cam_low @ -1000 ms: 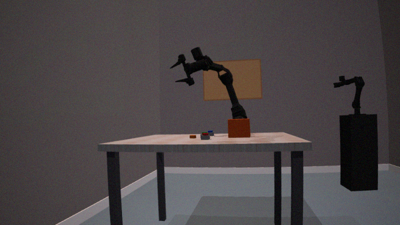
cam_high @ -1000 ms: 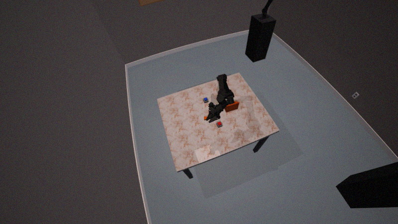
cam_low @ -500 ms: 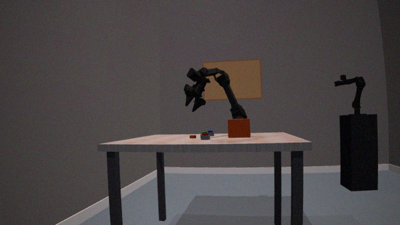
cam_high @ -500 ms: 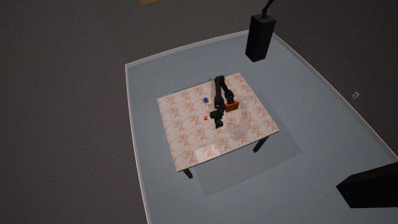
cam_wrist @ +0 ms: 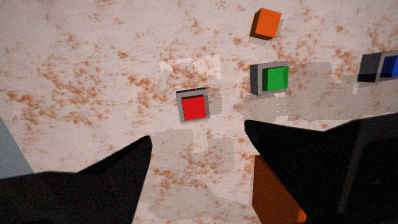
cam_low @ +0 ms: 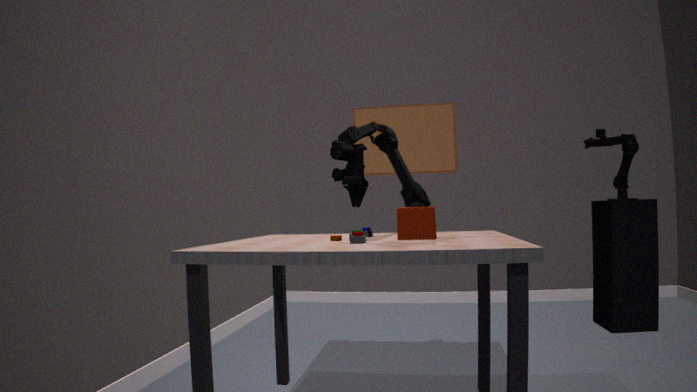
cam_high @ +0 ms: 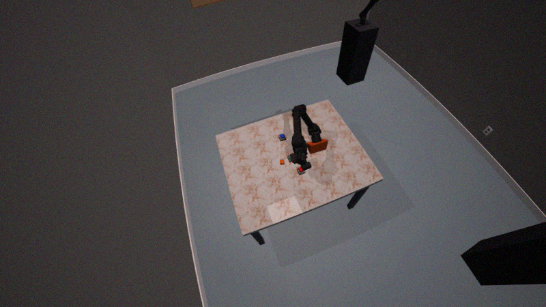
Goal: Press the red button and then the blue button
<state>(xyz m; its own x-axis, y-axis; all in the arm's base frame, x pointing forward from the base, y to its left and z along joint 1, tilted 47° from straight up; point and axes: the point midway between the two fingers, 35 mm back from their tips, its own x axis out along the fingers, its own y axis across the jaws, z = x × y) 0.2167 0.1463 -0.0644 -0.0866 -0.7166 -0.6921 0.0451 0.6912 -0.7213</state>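
Now: gripper tip 9 cm above the red button. The rest, counted from my gripper tip: small orange block (10 cm ahead, 13 cm to the right, 12 cm below); green button (2 cm ahead, 13 cm to the right, 9 cm below); blue button (34 cm to the right, 9 cm below).
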